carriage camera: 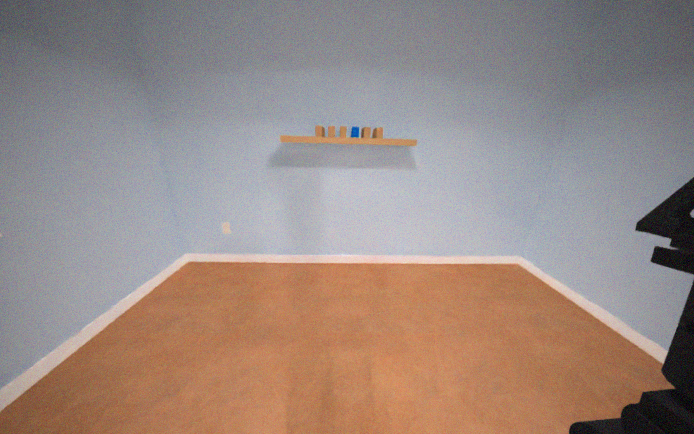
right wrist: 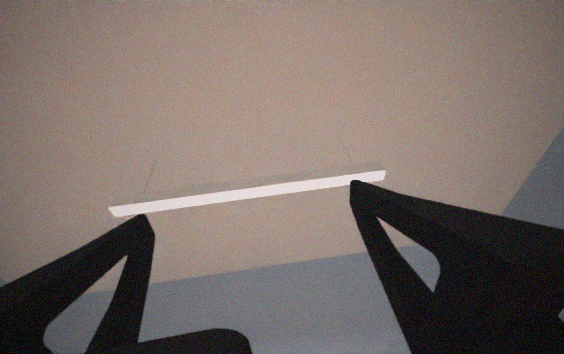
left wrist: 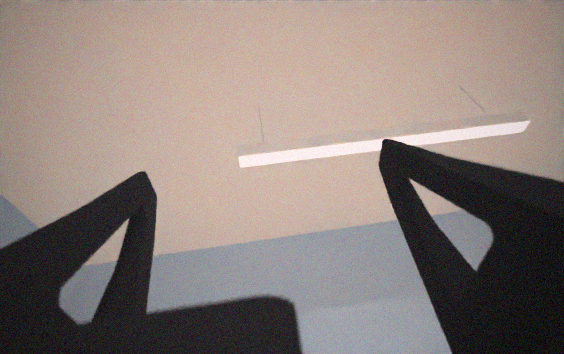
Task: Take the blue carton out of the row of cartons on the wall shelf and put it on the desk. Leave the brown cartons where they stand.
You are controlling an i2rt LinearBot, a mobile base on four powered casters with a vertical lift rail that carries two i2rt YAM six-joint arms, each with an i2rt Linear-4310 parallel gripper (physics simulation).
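Frame: origin at the left arm's base, x right, y ahead, z up, level; centimetres.
Seen in the pictures: left gripper, fingertip midpoint: [left wrist: 267, 167]; right gripper, fingertip midpoint: [right wrist: 252, 207].
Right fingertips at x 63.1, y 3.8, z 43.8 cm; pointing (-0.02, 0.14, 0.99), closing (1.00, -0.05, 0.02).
Note:
Pixels of each thing's top centre, then the offset from my right fingertips to it. Level surfaces: height alone.
- blue carton, middle of its top: [carriage camera: 355, 127] dx -11.1, dy +180.4, dz +10.4 cm
- nearest brown carton, middle of its top: [carriage camera: 343, 127] dx -21.3, dy +180.8, dz +10.4 cm
- nearer brown carton, middle of its top: [carriage camera: 365, 128] dx -1.9, dy +180.1, dz +10.4 cm
- brown floor, its level: dz -128.6 cm
The blue carton [carriage camera: 355, 132] stands in a row on the wall shelf [carriage camera: 301, 139], high on the far wall in the carriage view. Brown cartons stand on both sides of it: three at its left, the nearest brown carton [carriage camera: 343, 132] beside it, and two at its right, the nearer brown carton [carriage camera: 366, 132] close by. The desk does not show in these views. My left gripper [left wrist: 267, 167] is open and empty, pointing up toward the ceiling, far from the shelf. My right gripper [right wrist: 252, 207] is open and empty, also pointing up toward the ceiling.
Part of my right arm [carriage camera: 680, 327] shows at the right edge of the carriage view. The brown floor [carriage camera: 348, 327] runs to the far wall between two side walls. A wall outlet [carriage camera: 226, 228] sits low at the left. A long ceiling lamp [left wrist: 310, 153] [right wrist: 250, 193] hangs overhead.

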